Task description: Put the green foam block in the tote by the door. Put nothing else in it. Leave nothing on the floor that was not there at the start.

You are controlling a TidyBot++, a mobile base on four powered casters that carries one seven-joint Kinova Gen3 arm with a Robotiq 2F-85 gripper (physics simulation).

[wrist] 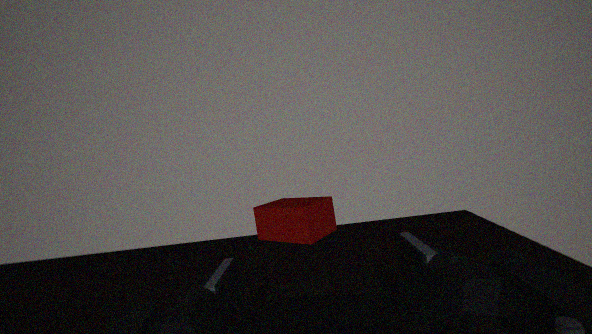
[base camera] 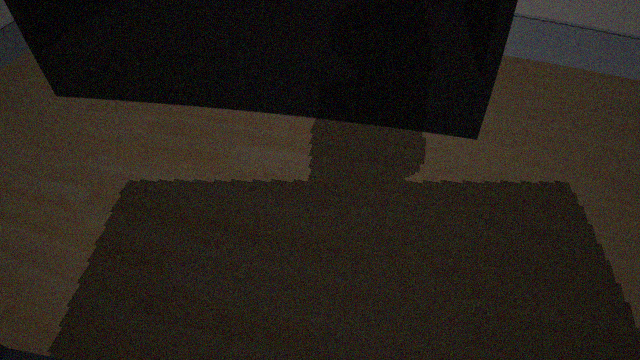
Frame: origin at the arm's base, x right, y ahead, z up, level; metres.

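Seen in the pictures: gripper, between the fingertips: (wrist: pixel 318 262).
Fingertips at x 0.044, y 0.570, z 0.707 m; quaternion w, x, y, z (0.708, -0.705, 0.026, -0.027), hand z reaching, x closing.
Observation:
A point is followed by its place in that frame.
My gripper (wrist: pixel 318 262) {x 0.044, y 0.570, z 0.707 m} is open and empty in the wrist view, its two grey fingertips wide apart low in the picture. A red block (wrist: pixel 295 221) {x 0.037, y 0.755, z 0.690 m} sits on a black surface, beyond the fingertips and between their directions, apart from both. The green foam block and the tote by the door do not show in either view.
The black surface (wrist: pixel 100 285) {x -0.182, y 0.726, z 0.663 m} has a far edge and a corner at the right, with a grey wall behind. In the base camera view a large black box-like body (base camera: pixel 250 55) {x -0.118, y 0.569, z -0.297 m} stands ahead over the wooden floor (base camera: pixel 45 200) {x -0.414, y 0.380, z -0.397 m}. A dark shadow lies before it; pale wall at upper right.

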